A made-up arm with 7 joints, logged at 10 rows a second.
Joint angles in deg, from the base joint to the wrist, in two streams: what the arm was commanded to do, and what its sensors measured. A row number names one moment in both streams.
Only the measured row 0 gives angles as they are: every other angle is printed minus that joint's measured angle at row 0.
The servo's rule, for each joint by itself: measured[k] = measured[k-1] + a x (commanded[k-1-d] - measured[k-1]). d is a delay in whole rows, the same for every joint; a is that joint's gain. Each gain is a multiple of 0.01, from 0.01 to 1. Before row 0 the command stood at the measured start. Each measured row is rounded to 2 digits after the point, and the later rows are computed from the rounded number. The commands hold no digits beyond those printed.
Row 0, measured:
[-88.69, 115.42, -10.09, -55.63, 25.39, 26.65, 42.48]
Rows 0 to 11, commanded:
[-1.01, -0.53, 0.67, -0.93, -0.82, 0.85, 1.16]
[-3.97, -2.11, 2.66, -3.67, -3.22, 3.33, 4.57]
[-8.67, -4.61, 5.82, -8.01, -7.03, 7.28, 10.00]
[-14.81, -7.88, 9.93, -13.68, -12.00, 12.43, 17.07]
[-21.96, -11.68, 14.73, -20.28, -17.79, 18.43, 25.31]
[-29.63, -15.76, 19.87, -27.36, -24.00, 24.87, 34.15]
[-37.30, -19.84, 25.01, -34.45, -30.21, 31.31, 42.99]
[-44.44, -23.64, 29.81, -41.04, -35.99, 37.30, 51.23]
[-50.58, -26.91, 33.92, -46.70, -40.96, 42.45, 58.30]
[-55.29, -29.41, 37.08, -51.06, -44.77, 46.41, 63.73]
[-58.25, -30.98, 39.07, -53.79, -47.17, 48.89, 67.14]
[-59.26, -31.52, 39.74, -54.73, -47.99, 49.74, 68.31]
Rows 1 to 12, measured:
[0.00, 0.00, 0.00, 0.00, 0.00, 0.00, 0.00]
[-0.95, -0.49, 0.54, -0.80, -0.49, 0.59, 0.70]
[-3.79, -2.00, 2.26, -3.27, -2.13, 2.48, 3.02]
[-8.38, -4.43, 5.14, -7.35, -5.07, 5.79, 7.21]
[-14.42, -7.64, 9.02, -12.79, -9.23, 10.37, 13.13]
[-21.51, -11.40, 13.65, -19.23, -14.37, 15.93, 20.44]
[-29.14, -15.45, 18.69, -26.22, -20.15, 22.10, 28.67]
[-36.81, -19.53, 23.81, -33.30, -26.19, 28.45, 37.26]
[-43.98, -23.35, 28.67, -39.96, -32.07, 34.56, 45.64]
[-50.18, -26.66, 32.92, -45.76, -37.40, 40.00, 53.24]
[-54.98, -29.22, 36.29, -50.32, -41.82, 44.42, 59.53]
[-58.05, -30.86, 38.54, -53.30, -45.03, 47.50, 64.10]
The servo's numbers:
d 1
a 0.94 0.93 0.81 0.86 0.60 0.69 0.60

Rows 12 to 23, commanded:
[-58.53, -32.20, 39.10, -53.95, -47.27, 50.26, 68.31]
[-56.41, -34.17, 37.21, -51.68, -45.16, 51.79, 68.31]
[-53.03, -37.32, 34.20, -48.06, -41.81, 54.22, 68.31]
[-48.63, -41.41, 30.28, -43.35, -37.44, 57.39, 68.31]
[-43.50, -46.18, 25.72, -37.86, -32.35, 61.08, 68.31]
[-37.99, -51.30, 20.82, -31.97, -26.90, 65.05, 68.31]
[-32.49, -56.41, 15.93, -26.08, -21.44, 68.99, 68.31]
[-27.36, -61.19, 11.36, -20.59, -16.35, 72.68, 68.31]
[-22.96, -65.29, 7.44, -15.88, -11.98, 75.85, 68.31]
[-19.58, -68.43, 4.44, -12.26, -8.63, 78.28, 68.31]
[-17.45, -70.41, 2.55, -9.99, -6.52, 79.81, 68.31]
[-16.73, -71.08, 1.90, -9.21, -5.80, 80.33, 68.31]
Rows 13 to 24, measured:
[-59.19, -31.47, 39.51, -54.53, -46.81, 49.05, 66.63]
[-58.57, -32.15, 39.18, -54.03, -47.09, 49.88, 67.64]
[-56.54, -34.03, 37.58, -52.01, -45.93, 51.20, 68.04]
[-53.24, -37.09, 34.84, -48.61, -43.46, 53.28, 68.20]
[-48.91, -41.11, 31.15, -44.09, -39.85, 56.12, 68.27]
[-43.82, -45.83, 26.75, -38.73, -35.35, 59.54, 68.29]
[-38.34, -50.92, 21.95, -32.92, -30.28, 63.34, 68.30]
[-32.84, -56.03, 17.07, -27.04, -24.98, 67.24, 68.31]
[-27.69, -60.83, 12.44, -21.49, -19.80, 70.99, 68.31]
[-23.24, -64.98, 8.39, -16.67, -15.11, 74.34, 68.31]
[-19.80, -68.19, 5.19, -12.88, -11.22, 77.06, 68.31]
[-17.59, -70.25, 3.05, -10.39, -8.40, 78.96, 68.31]

